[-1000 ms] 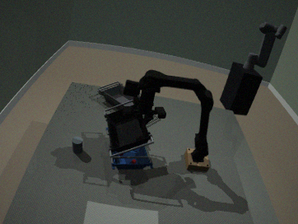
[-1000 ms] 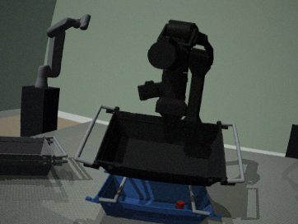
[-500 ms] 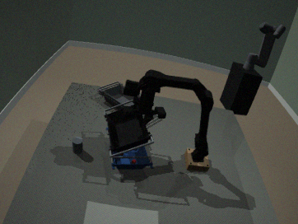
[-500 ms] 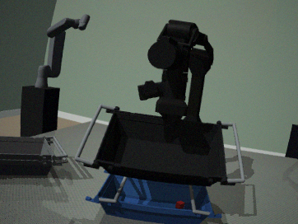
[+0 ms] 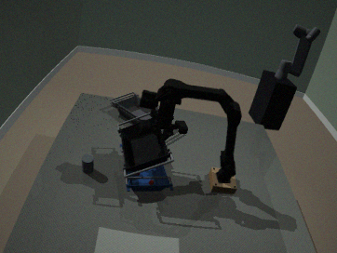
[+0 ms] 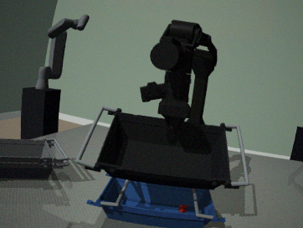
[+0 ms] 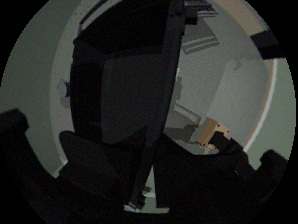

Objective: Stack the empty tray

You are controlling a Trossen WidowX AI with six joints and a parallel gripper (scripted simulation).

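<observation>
The black tray is 8 cm ahead of my gripper tip and 1 cm to the left of it. From my gripper tip the other things lie so: red block: 17 cm below, 7 cm to the left, 2 cm ahead.
</observation>
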